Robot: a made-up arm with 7 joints.
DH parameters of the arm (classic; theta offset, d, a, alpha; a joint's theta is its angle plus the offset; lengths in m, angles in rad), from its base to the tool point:
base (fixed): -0.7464 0 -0.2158 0
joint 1: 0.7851 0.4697 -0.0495 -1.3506
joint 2: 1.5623 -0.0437 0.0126 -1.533
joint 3: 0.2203 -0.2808 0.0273 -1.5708
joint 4: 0 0.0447 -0.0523 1.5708
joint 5: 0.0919 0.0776 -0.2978 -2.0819
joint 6: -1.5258 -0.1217 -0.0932 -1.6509
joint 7: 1.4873 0 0.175 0
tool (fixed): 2.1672 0.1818 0 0
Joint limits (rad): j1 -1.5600..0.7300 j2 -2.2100..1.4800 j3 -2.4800..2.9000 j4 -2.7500..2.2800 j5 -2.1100..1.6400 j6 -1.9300..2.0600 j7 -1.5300..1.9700
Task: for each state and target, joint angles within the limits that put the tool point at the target. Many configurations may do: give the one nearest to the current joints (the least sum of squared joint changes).
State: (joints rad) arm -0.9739 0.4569 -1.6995 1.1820 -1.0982 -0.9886 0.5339
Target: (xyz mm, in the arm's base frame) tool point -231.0 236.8 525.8
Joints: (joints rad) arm -0.9185 0.4540 -1.7109 0.9982 -1.1359 -0.8634 0.6019
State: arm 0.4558 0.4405 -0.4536 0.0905 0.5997 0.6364 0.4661
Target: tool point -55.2 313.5 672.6
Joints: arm 0.2992 0.3201 -0.8124 0.1802 0.1411 0.2396 -0.0362
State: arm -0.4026 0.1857 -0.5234 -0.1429 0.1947 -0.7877 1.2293
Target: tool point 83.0 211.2 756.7
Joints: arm -0.1847 -0.2393 -0.5866 -0.2287 -0.0255 -0.1146 1.1209
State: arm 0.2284 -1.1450 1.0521 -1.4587 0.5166 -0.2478 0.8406
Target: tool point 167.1 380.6 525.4
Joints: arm 0.4707 -0.8741 0.9874 -1.4616 0.3461 0.0263 0.7812
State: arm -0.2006 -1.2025 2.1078 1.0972 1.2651 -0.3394 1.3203
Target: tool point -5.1 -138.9 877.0
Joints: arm -0.0798 -1.1632 2.0924 1.1844 1.3931 -0.1096 1.2543
